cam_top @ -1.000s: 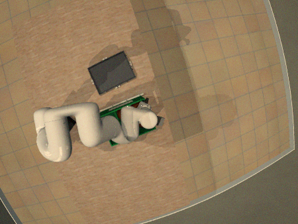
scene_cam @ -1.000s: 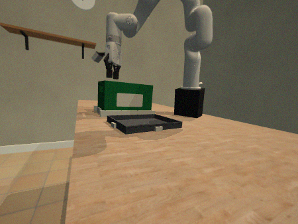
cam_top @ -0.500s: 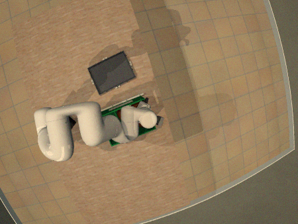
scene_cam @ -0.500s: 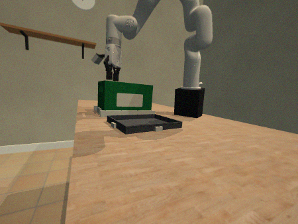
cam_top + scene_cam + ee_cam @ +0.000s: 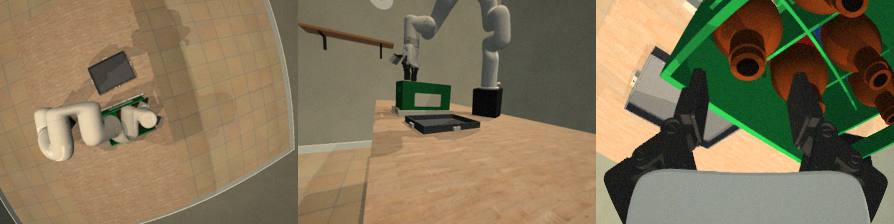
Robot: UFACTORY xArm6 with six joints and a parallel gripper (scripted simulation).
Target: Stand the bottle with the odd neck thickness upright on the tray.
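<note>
Right now my hand is 90 mm past the brown bottle and 110 mm above it. Round my hand: tray (50 mm behind, 250 mm to the left, 190 mm below); then green crate (90 mm behind, 40 mm to the right, 110 mm below).
</note>
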